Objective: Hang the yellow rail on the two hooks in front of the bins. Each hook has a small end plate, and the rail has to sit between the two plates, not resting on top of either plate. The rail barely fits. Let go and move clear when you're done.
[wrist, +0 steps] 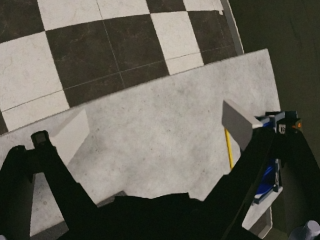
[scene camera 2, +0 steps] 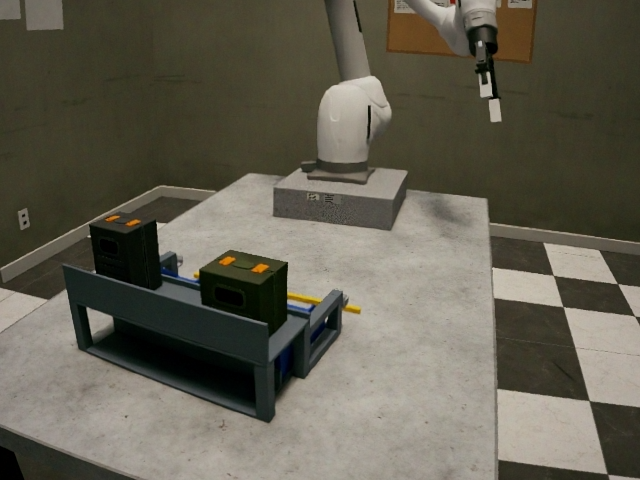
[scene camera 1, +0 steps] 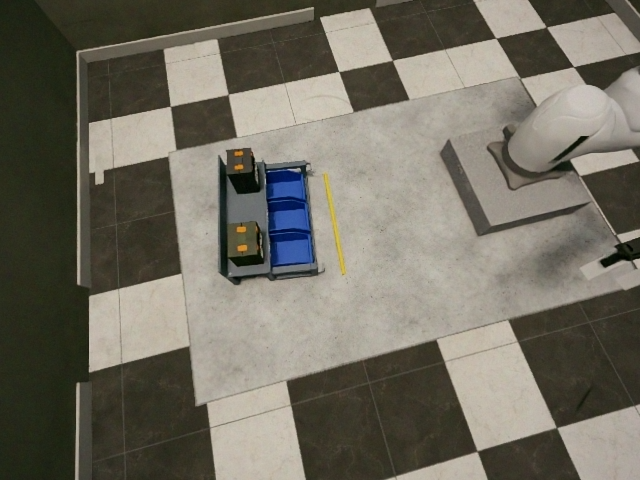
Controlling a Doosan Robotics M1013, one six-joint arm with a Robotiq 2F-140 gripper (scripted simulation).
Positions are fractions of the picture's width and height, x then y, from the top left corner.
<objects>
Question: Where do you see a blue bin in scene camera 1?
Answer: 0.45, 0.52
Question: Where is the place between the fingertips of the gripper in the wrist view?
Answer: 0.48, 0.49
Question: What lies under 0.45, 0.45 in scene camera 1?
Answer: A blue bin.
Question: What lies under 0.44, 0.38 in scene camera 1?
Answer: A blue bin.
</objects>
